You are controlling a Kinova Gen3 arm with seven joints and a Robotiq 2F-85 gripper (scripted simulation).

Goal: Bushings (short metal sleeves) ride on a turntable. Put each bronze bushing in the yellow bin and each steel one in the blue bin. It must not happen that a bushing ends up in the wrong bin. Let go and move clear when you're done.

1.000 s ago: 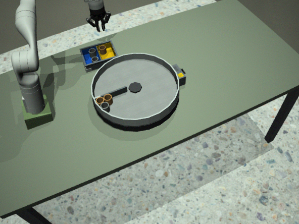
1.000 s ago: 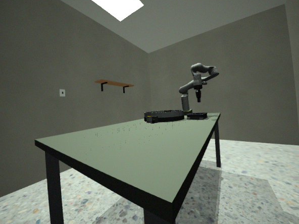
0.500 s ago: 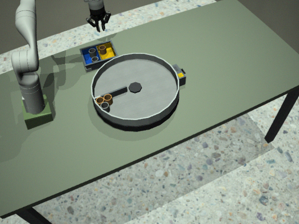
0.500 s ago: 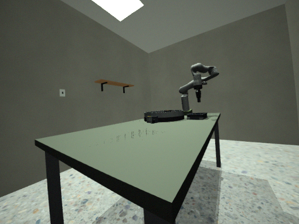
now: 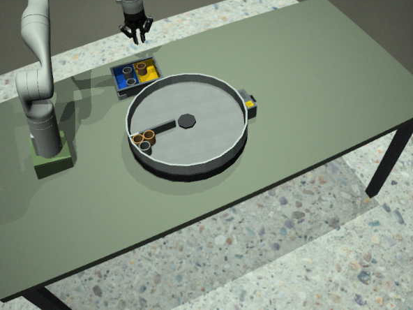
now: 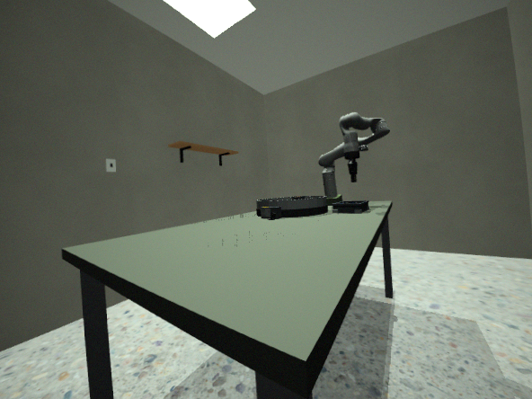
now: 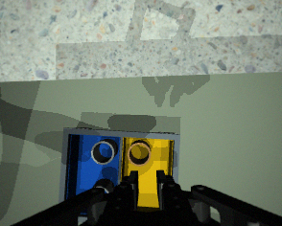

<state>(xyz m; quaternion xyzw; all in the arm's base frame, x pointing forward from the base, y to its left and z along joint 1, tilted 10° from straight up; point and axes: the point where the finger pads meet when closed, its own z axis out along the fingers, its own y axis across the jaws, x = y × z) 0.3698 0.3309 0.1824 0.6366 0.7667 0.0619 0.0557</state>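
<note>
Right now the turntable is 10 cm ahead of my hand, 35 cm to the right of it and 13 cm below it.
</note>
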